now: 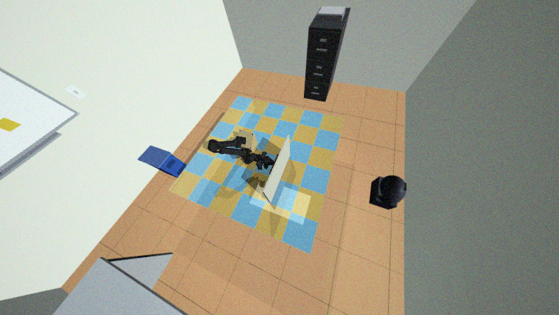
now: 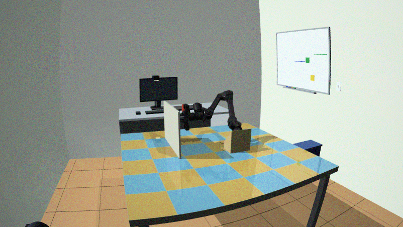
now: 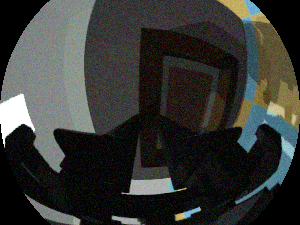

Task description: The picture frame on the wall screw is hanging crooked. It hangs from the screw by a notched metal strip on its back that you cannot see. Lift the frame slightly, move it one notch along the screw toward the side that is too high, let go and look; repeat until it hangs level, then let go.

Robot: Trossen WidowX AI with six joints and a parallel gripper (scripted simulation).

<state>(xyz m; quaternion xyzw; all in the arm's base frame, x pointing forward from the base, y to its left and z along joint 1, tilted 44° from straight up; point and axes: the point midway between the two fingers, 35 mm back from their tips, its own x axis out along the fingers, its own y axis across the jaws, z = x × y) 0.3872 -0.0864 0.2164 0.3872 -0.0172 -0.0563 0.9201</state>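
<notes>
My gripper tip is 10 mm short of the picture frame and 50 mm above it. Round my gripper tip: wall panel 20 mm ahead, 10 mm to the right, 70 mm below.
</notes>
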